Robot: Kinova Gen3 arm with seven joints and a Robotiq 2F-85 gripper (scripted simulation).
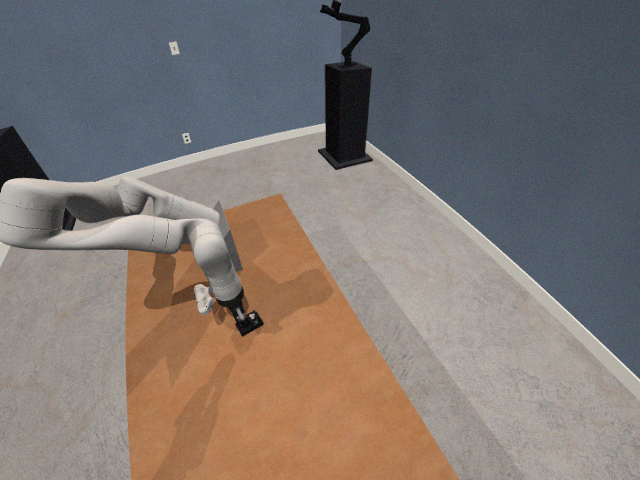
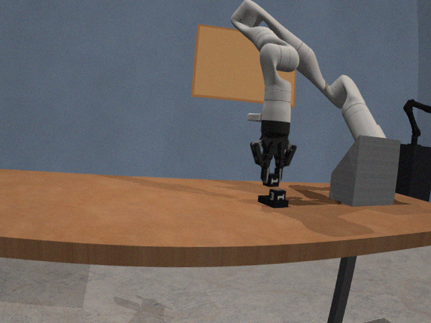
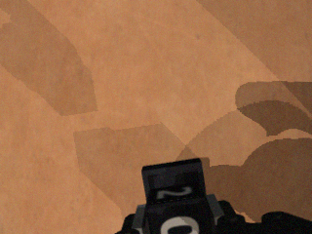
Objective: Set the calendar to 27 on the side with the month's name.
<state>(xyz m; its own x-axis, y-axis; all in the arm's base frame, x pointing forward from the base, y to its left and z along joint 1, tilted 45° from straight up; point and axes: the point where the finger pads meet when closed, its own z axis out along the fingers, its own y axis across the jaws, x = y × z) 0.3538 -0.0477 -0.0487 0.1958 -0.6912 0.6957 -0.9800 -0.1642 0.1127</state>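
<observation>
Now: the black tray 60 mm below my hand and 20 mm to the left of it.
</observation>
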